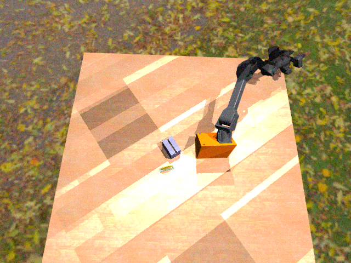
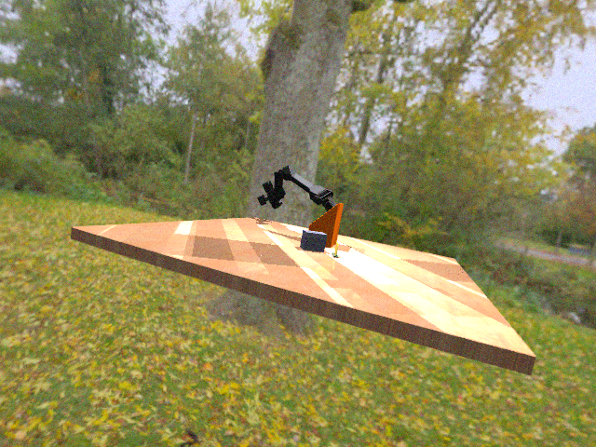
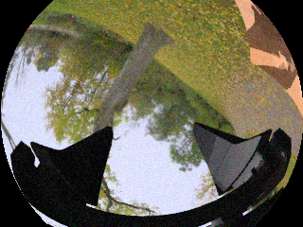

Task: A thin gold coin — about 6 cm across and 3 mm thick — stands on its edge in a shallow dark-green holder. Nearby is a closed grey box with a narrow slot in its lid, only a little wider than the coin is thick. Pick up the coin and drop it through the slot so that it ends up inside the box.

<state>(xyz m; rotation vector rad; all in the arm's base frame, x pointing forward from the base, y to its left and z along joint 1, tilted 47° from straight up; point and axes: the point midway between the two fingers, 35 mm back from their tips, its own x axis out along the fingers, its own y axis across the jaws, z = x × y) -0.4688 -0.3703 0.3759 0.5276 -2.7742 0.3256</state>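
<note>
The gold coin is 790 mm ahead of my gripper tip, 640 mm to the left of it and 140 mm below it.
</note>
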